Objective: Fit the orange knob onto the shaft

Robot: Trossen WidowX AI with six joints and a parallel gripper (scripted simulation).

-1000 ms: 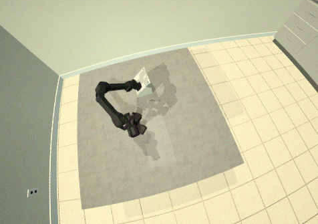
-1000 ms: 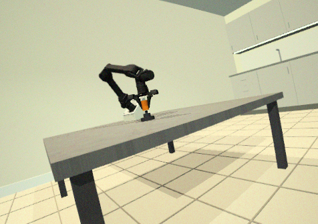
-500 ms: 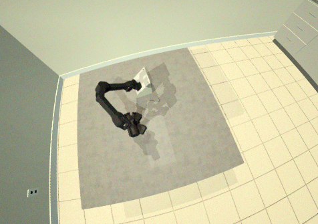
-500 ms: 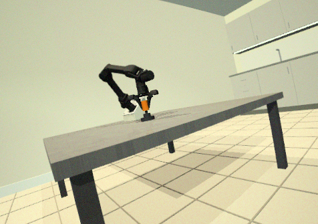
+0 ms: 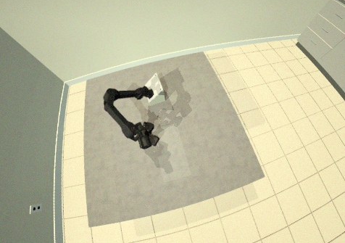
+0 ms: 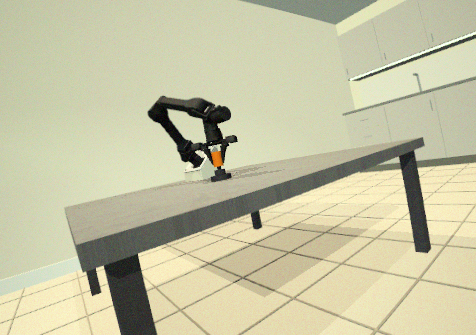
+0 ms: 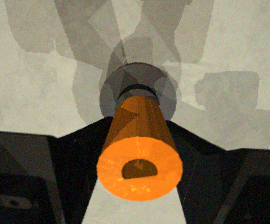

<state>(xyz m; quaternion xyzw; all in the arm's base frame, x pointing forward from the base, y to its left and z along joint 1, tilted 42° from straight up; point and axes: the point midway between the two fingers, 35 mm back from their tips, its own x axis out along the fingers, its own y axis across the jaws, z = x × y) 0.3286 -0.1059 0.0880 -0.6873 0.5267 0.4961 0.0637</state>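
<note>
My gripper tip is 40 mm above the round pedestal. Round my gripper tip: orange knob: 20 mm above.
</note>
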